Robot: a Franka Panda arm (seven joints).
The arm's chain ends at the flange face. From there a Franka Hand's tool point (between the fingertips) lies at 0.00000 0.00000 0.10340 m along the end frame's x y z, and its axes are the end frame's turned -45 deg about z.
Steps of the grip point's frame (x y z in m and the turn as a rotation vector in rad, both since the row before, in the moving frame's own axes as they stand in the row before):
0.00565 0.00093 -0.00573 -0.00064 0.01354 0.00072
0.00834 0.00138 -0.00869 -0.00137 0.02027 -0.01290
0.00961 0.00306 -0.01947 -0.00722 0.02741 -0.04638
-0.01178 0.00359 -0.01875 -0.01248 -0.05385 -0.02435
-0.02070 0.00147 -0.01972 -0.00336 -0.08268 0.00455
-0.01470 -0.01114 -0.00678 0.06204 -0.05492 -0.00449
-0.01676 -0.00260 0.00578 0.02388 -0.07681 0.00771
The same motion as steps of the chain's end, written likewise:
0.00362 -0.00239 -0.00572 0.00912 0.01003 0.00072
0.00530 -0.00353 -0.00867 0.01336 0.01530 -0.01290
0.00646 -0.00310 -0.01943 0.01428 0.02449 -0.04638
-0.00283 0.00598 -0.01859 -0.04690 -0.02925 -0.02435
-0.00779 0.00941 -0.01937 -0.06084 -0.05609 0.00455
-0.00973 0.00302 -0.00643 0.00503 -0.08270 -0.00449
-0.00632 0.00618 0.00611 -0.03743 -0.07120 0.00771

